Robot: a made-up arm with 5 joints.
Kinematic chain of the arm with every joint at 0, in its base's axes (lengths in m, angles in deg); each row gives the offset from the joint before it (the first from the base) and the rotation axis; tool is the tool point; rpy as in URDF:
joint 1: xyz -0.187 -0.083 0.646 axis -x
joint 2: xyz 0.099 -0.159 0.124 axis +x
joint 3: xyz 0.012 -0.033 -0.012 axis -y
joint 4: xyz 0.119 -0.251 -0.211 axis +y
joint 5: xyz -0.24 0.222 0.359 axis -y
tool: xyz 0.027 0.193 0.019 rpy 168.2 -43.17 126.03
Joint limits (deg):
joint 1: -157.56..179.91
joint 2: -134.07..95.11
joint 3: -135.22..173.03
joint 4: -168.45..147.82
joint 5: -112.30..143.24
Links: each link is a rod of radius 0.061 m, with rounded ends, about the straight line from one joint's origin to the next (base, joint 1, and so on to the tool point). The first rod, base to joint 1, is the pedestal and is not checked.
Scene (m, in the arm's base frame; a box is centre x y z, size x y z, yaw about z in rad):
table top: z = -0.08
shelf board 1: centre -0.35 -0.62 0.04 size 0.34 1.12 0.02 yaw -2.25
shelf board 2: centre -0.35 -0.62 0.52 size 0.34 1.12 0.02 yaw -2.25
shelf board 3: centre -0.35 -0.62 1 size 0.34 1.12 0.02 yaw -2.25
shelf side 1: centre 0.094 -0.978 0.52 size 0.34 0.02 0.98 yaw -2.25
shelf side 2: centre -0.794 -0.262 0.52 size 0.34 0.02 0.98 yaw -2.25
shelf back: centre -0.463 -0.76 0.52 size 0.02 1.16 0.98 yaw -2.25
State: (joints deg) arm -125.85 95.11 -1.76 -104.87 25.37
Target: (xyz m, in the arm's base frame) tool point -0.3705 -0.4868 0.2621
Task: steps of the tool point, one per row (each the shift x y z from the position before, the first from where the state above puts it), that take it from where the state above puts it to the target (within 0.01 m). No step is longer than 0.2 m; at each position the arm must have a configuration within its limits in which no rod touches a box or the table.
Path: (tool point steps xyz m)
1: 0.0786 0.0712 0.0180
2: 0.0629 0.0787 -0.0011
3: 0.0429 0.0785 -0.0169
4: -0.1395 0.0427 -0.0385
5: -0.0954 0.0425 -0.0891
6: -0.0387 0.0253 -0.1178
7: 0.0202 0.0001 -0.1181
8: 0.0707 -0.0229 -0.0911
9: 0.1040 -0.0345 -0.0440
10: -0.0702 -0.0733 -0.0072
11: -0.0627 -0.0773 -0.0009
12: -0.0529 -0.0795 0.0081

